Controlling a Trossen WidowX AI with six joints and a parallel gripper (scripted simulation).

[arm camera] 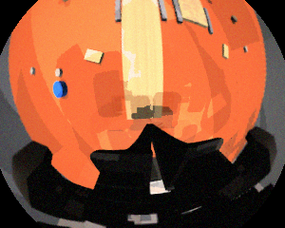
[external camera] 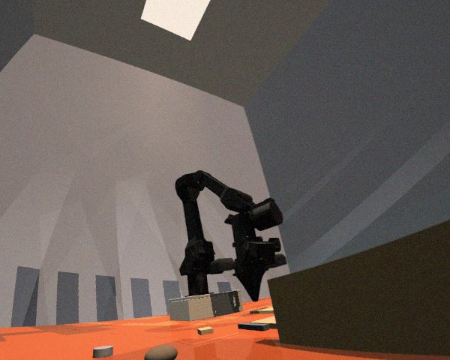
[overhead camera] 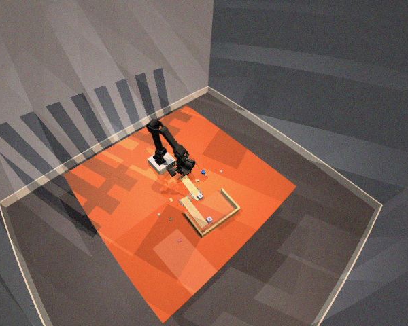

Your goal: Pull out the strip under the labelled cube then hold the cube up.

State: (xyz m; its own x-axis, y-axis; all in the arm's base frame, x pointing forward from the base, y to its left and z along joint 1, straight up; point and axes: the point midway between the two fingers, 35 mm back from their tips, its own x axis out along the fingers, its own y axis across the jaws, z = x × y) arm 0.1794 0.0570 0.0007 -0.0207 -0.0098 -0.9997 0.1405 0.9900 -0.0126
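The strip lies 12 cm ahead of my gripper tip, 1 cm to the right of it and 2 cm below it. The rest, counted from my gripper tip: pink piece (38 cm ahead, 33 cm to the right, 2 cm below); blue piece (9 cm ahead, 15 cm to the left, 2 cm below).
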